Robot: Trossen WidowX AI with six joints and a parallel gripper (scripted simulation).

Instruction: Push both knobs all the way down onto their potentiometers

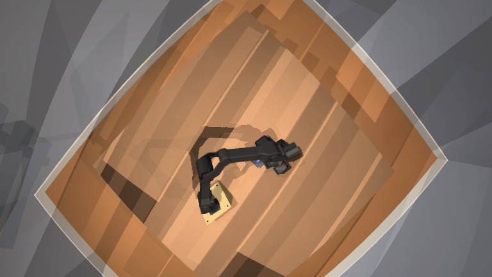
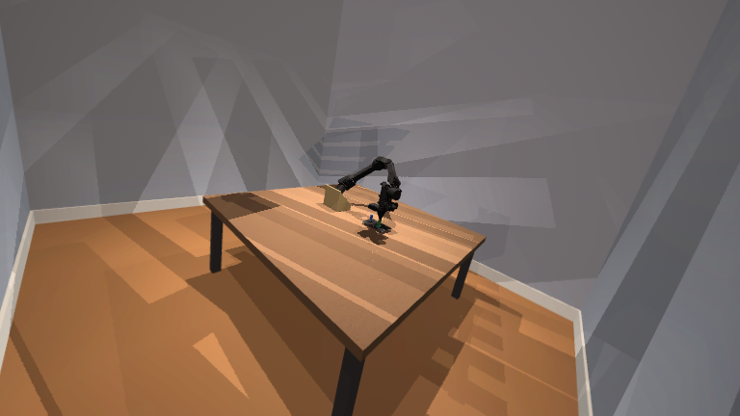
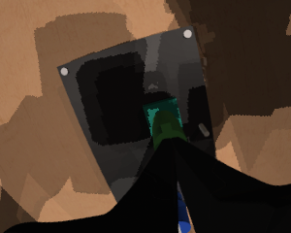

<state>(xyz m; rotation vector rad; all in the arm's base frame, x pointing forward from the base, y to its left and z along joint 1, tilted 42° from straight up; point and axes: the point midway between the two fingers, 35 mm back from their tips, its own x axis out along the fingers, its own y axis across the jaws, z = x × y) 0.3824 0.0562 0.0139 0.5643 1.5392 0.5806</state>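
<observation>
Now: the green knob 1 cm below my gripper tip. Also, from my gripper tip: blue knob: 7 cm behind, 1 cm below.
</observation>
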